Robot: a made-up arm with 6 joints. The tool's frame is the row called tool. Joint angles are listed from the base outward. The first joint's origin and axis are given. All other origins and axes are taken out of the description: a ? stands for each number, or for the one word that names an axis. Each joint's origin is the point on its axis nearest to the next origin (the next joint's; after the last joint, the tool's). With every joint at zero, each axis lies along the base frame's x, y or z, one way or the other. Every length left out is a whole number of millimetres.
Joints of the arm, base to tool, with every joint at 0 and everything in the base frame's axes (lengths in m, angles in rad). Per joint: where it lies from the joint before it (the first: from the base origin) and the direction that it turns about. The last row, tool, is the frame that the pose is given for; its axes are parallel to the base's.
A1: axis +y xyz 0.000 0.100 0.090
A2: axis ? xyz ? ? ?
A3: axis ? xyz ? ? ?
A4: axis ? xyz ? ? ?
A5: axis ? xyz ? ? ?
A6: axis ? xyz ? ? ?
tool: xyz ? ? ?
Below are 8 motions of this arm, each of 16 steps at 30 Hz.
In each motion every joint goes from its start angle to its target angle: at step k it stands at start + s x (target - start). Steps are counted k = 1, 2, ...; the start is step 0. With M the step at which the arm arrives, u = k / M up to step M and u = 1 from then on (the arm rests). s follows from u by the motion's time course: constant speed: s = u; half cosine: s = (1 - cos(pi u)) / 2; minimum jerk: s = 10 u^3 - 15 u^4 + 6 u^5.
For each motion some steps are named. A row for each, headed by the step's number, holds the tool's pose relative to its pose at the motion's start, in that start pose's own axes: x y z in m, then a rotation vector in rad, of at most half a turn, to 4 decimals.
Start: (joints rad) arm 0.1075 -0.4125 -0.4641 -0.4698 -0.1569 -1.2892
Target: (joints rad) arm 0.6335 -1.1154 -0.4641 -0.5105 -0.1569 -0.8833
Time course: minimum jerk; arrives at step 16
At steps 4, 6, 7, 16:
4: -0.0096 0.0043 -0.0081 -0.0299 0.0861 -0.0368
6: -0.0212 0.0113 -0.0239 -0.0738 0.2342 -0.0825
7: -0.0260 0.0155 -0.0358 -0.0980 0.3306 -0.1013
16: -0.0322 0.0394 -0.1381 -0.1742 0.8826 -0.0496

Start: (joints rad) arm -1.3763 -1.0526 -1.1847 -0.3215 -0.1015 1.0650
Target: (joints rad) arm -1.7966 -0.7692 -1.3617 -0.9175 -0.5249 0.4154
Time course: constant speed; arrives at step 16
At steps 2, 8, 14, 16:
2: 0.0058 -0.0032 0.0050 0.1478 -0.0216 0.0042
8: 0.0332 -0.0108 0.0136 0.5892 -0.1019 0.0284
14: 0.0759 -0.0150 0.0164 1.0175 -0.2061 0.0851
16: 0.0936 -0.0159 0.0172 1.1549 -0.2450 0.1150

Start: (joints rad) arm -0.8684 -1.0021 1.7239 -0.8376 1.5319 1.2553
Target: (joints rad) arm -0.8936 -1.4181 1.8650 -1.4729 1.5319 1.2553
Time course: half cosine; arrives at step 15
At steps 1, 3, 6, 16:
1: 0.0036 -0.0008 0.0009 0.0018 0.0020 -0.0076
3: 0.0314 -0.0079 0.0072 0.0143 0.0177 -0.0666
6: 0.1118 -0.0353 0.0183 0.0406 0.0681 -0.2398
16: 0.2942 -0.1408 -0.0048 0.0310 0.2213 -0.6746

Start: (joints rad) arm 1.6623 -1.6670 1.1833 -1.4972 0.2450 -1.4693
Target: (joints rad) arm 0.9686 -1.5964 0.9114 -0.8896 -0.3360 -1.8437
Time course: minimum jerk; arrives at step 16
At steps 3, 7, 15, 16:
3: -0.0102 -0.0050 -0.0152 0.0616 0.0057 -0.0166
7: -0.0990 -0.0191 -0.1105 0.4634 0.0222 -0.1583
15: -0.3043 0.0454 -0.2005 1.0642 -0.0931 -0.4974
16: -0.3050 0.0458 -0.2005 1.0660 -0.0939 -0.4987

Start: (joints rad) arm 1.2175 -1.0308 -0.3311 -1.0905 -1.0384 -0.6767
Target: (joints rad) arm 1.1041 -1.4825 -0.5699 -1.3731 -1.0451 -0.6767
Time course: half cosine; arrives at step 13
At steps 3, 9, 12, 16:
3: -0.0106 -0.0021 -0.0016 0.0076 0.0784 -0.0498
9: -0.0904 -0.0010 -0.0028 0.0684 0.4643 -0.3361
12: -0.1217 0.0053 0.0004 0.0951 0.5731 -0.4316
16: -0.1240 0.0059 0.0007 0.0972 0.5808 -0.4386

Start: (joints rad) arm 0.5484 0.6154 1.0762 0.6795 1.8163 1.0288
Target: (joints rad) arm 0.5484 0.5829 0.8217 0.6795 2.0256 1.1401
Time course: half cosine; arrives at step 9
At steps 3, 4, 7, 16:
3: -0.0225 0.0173 -0.0128 -0.1146 -0.0532 0.0097
4: -0.0367 0.0281 -0.0224 -0.1895 -0.0884 0.0135
7: -0.0746 0.0560 -0.0552 -0.4051 -0.1911 0.0131
16: -0.0833 0.0622 -0.0644 -0.4587 -0.2169 0.0104

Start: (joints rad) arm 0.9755 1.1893 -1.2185 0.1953 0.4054 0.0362
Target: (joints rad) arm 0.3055 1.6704 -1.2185 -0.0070 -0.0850 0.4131
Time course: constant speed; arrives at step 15
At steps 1, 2, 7, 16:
1: 0.0173 0.0383 0.0022 0.0543 -0.0243 0.0345
2: 0.0329 0.0769 0.0068 0.1083 -0.0478 0.0700
7: 0.0797 0.2670 0.0628 0.3753 -0.1545 0.2605
16: 0.0394 0.5150 0.2341 0.7872 -0.2810 0.6069

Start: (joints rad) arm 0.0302 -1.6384 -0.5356 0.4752 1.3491 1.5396
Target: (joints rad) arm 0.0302 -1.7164 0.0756 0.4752 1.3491 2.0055
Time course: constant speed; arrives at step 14
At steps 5, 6, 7, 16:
5: 0.1162 -0.0372 0.0074 -0.0762 0.1922 -0.0587
6: 0.1393 -0.0460 0.0060 -0.0906 0.2314 -0.0669
7: 0.1622 -0.0552 0.0036 -0.1046 0.2708 -0.0738
16: 0.3142 -0.1295 -0.0396 -0.1904 0.5490 -0.0880

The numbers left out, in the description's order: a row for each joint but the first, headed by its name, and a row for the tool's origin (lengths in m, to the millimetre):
A2: axis -z, xyz -0.070 0.000 -0.050
A3: axis -y, xyz -0.070 -0.100 0.000
A4: axis -z, xyz 0.040 0.000 -0.400
A5: axis -x, xyz 0.060 -0.170 0.000
A6: axis -x, xyz 0.000 0.020 -0.160
tool: xyz 0.000 -0.040 0.090

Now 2 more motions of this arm.
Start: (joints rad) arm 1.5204 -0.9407 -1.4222 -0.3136 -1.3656 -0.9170
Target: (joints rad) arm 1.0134 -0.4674 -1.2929 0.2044 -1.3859 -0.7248
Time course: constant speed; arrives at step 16
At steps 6, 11, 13, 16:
6: 0.0881 0.0057 -0.0153 0.0459 -0.1565 0.3869
11: 0.1643 0.0309 -0.0284 0.1122 -0.2910 0.6946
13: 0.1945 0.0461 -0.0341 0.1475 -0.3444 0.8129
16: 0.2390 0.0744 -0.0434 0.2112 -0.4230 0.9840

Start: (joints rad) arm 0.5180 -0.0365 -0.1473 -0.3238 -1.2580 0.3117
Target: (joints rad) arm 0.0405 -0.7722 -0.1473 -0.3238 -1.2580 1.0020
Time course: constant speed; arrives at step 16
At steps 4, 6, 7, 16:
4: 0.0824 0.0107 0.0343 -0.2496 0.0716 0.1926
6: 0.1208 0.0218 0.0504 -0.3807 0.0963 0.2905
7: 0.1392 0.0287 0.0581 -0.4475 0.1060 0.3397
16: 0.2724 0.1154 0.1139 -1.0783 0.1195 0.7867

